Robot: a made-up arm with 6 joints.
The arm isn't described. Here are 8 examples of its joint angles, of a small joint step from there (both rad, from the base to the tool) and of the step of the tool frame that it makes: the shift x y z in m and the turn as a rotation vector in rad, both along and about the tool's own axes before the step.
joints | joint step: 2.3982 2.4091 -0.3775 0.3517 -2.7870 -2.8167 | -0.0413 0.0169 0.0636 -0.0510 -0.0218 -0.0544
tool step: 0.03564 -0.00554 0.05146 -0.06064 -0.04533 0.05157
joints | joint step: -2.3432 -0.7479 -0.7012 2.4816 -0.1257 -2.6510 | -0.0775 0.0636 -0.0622 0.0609 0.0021 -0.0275
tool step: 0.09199 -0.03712 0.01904 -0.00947 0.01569 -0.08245
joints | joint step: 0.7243 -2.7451 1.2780 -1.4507 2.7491 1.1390 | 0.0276 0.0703 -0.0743 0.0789 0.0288 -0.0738
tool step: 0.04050 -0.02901 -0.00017 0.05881 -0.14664 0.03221
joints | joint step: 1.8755 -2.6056 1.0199 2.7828 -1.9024 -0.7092 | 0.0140 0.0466 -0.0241 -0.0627 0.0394 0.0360
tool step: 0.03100 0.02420 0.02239 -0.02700 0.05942 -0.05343
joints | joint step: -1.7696 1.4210 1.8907 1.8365 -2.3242 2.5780 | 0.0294 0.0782 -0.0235 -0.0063 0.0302 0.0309
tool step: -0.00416 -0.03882 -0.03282 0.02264 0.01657 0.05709
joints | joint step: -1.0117 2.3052 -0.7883 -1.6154 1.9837 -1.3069 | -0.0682 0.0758 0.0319 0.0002 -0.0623 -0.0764
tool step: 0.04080 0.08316 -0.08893 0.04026 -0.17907 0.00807
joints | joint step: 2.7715 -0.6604 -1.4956 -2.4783 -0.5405 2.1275 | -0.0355 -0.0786 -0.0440 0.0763 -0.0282 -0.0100
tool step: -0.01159 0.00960 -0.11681 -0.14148 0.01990 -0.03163
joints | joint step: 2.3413 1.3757 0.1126 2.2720 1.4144 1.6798 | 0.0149 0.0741 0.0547 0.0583 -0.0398 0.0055
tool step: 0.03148 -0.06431 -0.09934 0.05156 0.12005 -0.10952
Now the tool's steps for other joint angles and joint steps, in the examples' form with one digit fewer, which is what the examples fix.
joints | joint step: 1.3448 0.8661 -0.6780 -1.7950 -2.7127 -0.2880 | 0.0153 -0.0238 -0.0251 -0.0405 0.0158 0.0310
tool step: -0.0329 -0.0080 0.0178 0.0097 0.0337 -0.0591
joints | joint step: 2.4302 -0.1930 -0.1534 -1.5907 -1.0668 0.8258 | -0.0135 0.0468 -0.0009 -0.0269 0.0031 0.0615
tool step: 0.0498 0.0029 0.0440 0.0412 0.0823 -0.0393
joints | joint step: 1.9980 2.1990 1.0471 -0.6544 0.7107 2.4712 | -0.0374 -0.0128 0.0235 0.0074 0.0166 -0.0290
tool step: -0.0081 0.0036 -0.0183 0.0057 -0.0019 0.0427
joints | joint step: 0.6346 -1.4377 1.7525 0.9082 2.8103 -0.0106 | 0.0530 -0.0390 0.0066 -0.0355 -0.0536 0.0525
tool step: -0.0088 0.0132 0.0237 -0.0623 0.0260 0.0265
